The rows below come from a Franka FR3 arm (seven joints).
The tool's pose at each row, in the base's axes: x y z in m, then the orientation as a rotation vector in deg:
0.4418, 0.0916, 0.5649, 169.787, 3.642, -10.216
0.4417, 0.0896, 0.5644, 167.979, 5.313, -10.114
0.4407, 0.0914, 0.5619, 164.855, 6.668, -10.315
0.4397, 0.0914, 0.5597, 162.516, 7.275, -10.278
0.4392, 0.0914, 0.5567, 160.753, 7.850, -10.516
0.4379, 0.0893, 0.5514, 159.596, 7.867, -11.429
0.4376, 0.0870, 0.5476, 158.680, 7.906, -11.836
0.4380, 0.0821, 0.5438, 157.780, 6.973, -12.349
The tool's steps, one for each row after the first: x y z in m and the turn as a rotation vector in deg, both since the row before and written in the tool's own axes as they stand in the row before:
-0.0001, 0.0019, 0.0008, -1.834, 0.057, -1.045
-0.0006, -0.0023, 0.0022, -3.105, -0.261, -0.835
-0.0007, -0.0006, 0.0022, -2.333, -0.106, -0.348
-0.0001, -0.0009, 0.0029, -1.733, -0.251, -0.380
-0.0007, 0.0002, 0.0058, -1.064, -0.730, -0.093
0.0001, 0.0009, 0.0044, -0.870, -0.361, -0.053
0.0007, 0.0033, 0.0052, -0.832, -0.562, 0.611

